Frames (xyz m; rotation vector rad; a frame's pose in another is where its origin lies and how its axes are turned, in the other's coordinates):
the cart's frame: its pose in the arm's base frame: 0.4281 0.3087 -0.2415 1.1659 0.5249 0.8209
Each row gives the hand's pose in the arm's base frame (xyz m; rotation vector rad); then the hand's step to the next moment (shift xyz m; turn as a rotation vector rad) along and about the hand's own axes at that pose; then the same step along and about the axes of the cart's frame.
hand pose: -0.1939 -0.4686 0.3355 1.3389 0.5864 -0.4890
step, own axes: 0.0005 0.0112 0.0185 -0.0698 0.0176 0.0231
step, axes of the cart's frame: -0.0065 0.0044 0.0201 -0.0369 0.0659 0.0029
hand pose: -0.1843 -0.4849 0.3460 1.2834 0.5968 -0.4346
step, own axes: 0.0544 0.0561 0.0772 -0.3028 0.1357 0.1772
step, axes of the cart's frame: 0.0079 -0.0159 0.1084 -0.1751 0.3164 0.1037
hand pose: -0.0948 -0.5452 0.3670 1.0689 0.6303 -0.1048
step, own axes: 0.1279 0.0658 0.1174 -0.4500 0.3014 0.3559
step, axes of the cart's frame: 0.0803 -0.0375 0.1632 -0.2306 0.5453 0.2636
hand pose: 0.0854 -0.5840 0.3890 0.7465 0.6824 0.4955
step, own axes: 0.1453 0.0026 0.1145 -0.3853 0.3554 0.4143
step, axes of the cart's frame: 0.1431 -0.0370 0.1113 -0.1428 0.5761 0.3069
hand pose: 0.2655 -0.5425 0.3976 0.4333 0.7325 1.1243
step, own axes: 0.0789 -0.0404 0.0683 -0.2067 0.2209 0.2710
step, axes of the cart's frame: 0.1049 -0.0202 0.0332 -0.0538 0.3574 0.1853
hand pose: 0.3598 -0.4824 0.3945 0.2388 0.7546 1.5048
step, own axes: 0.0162 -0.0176 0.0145 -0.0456 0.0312 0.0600
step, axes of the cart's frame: 0.0269 -0.0070 0.0034 -0.0049 0.0650 0.0490
